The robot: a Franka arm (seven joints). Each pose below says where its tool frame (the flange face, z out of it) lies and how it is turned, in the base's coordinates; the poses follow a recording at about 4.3 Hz.
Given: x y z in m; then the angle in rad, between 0 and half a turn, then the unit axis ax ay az.
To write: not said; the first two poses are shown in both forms.
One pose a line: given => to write
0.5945, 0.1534, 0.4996, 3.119, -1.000, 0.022, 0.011 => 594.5, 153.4, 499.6, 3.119, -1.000, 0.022, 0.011
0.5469, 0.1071, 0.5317, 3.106, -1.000, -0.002, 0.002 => 546.9, 107.1, 531.7, 3.106, -1.000, -0.002, 0.002
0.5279, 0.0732, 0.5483, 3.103, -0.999, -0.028, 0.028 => 527.9, 73.2, 548.3, 3.103, -0.999, -0.028, 0.028
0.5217, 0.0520, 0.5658, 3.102, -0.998, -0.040, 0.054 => 521.7, 52.0, 565.8, 3.102, -0.998, -0.040, 0.054
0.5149, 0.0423, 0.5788, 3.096, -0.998, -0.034, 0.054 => 514.9, 42.3, 578.8, 3.096, -0.998, -0.034, 0.054
